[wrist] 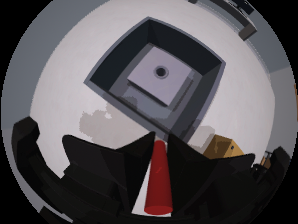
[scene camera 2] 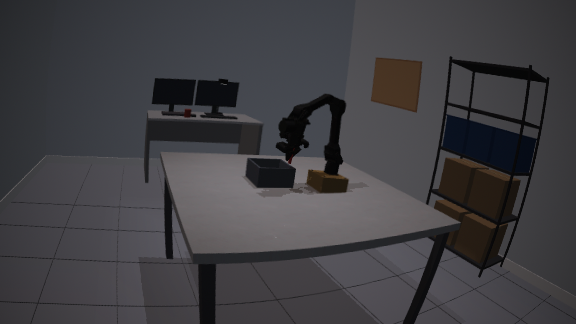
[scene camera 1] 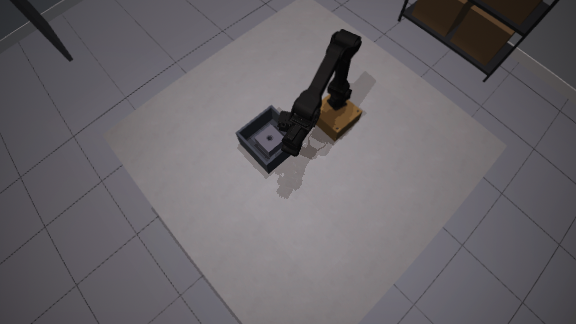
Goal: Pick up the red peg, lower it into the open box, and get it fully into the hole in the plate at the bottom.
Scene:
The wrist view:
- my gripper: 161, 136
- dark box: 109, 77
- red peg: 158, 196
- grey plate: 159, 75

